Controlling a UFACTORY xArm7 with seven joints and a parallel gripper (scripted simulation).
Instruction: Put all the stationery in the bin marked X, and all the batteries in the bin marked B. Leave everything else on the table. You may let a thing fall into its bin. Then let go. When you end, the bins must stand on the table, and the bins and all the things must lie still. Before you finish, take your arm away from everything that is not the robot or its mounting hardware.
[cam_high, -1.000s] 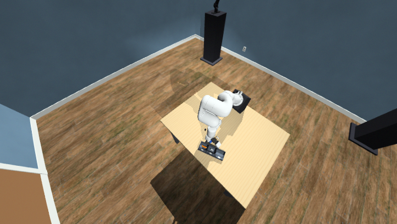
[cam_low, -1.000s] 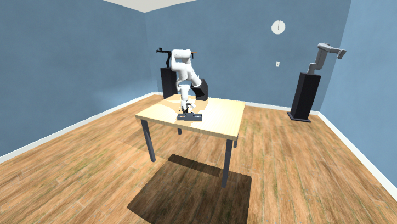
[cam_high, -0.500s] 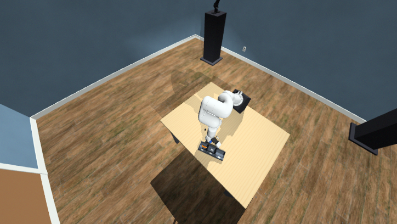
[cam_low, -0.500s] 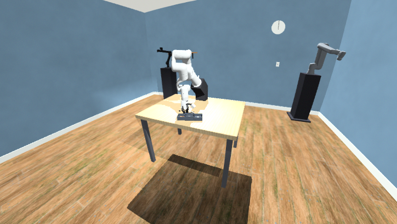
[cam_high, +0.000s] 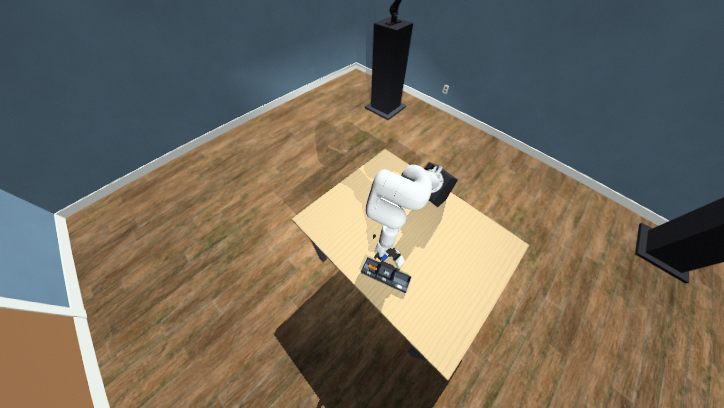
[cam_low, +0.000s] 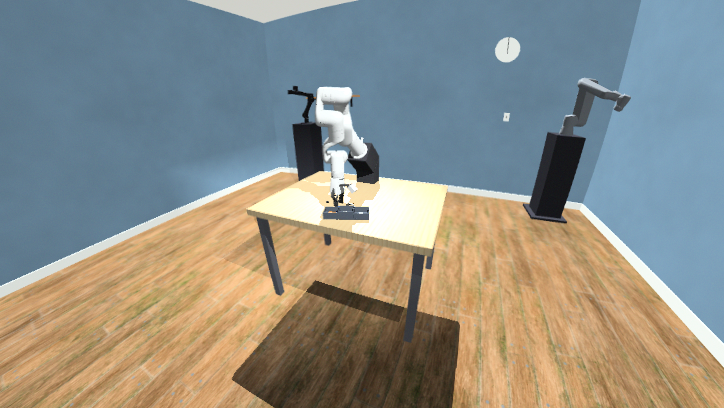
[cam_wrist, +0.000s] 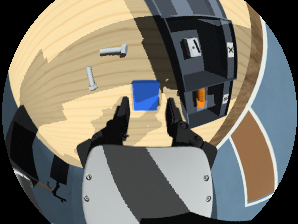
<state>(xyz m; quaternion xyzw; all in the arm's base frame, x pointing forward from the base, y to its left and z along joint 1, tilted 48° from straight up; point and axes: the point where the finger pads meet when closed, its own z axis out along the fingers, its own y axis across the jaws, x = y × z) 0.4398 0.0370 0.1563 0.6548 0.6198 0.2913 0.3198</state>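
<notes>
The blue block is 4 cm below my hand. Also, from my hand: dark double bin 8 cm to the left, 7 cm ahead, 2 cm below; then pencil sharpener 8 cm to the left, 6 cm ahead, 3 cm below; then orange battery 9 cm ahead, 3 cm below.
</notes>
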